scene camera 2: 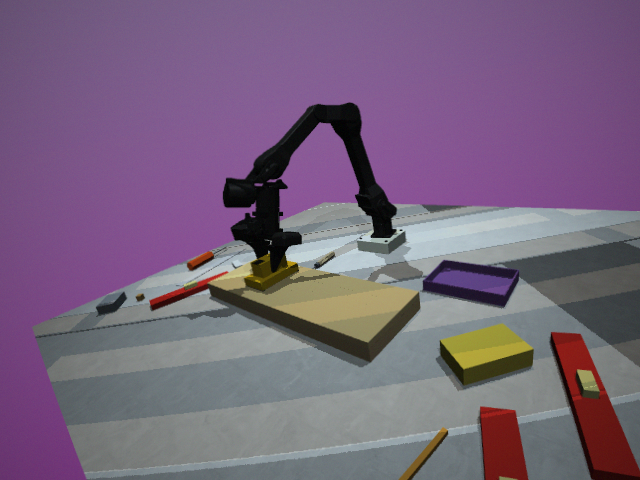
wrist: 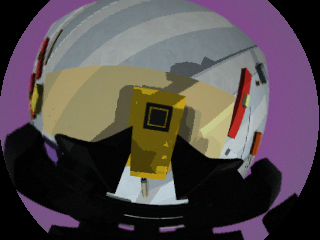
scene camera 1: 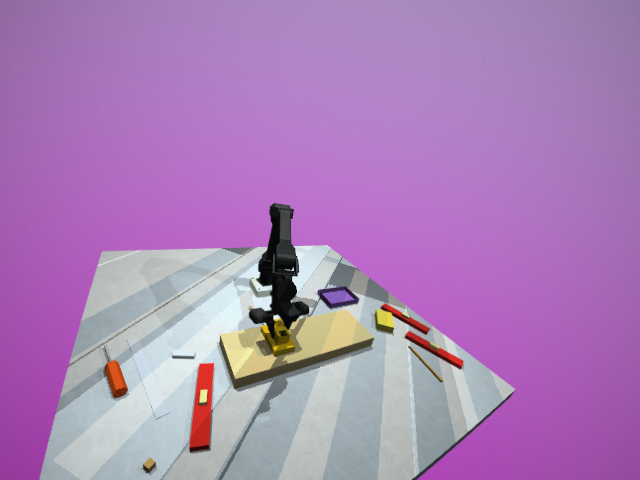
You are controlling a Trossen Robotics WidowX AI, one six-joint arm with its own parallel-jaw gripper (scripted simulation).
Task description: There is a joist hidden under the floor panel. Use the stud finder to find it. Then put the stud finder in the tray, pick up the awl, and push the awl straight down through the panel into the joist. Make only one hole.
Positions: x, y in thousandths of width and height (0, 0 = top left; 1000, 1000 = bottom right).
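Observation:
My gripper (scene camera 2: 420, 564) is visible to me here, and I find the gripper (scene camera 1: 437, 701) and the gripper (wrist: 483, 544) too. There is a yellow stud finder (scene camera 2: 410, 580), and I can see the finder (scene camera 1: 441, 716) from another view. A yellow block (scene camera 2: 765, 734) and a purple tray (scene camera 2: 763, 593) are part of the scene as well.

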